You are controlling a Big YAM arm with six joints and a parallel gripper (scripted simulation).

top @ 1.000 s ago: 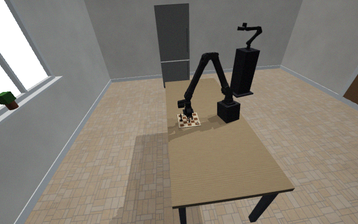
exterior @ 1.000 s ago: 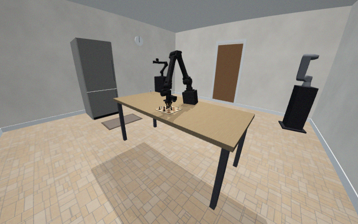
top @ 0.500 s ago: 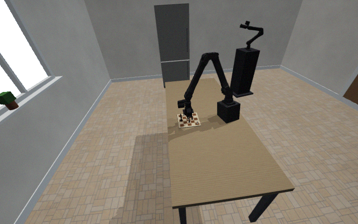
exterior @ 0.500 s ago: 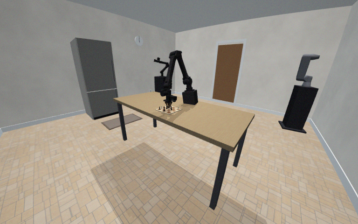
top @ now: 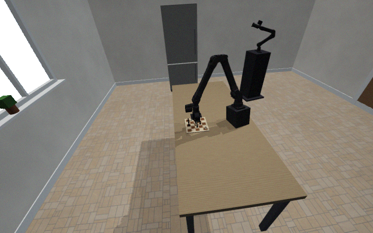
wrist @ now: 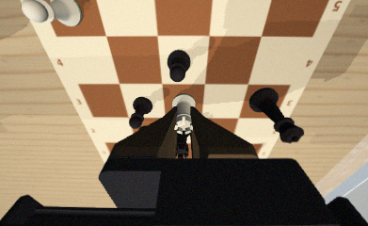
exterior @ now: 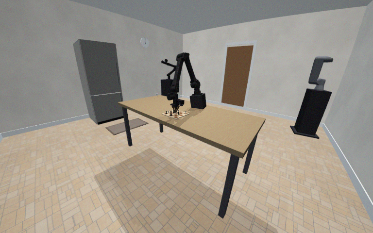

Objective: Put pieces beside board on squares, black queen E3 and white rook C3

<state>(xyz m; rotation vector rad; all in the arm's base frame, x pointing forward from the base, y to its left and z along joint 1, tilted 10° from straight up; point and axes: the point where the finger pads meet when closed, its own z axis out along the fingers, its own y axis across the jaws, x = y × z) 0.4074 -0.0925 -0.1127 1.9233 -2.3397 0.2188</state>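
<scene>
My gripper is now 2 cm above the chessboard. Also, from my hand: black queen: 7 cm ahead, 1 cm to the right.
</scene>
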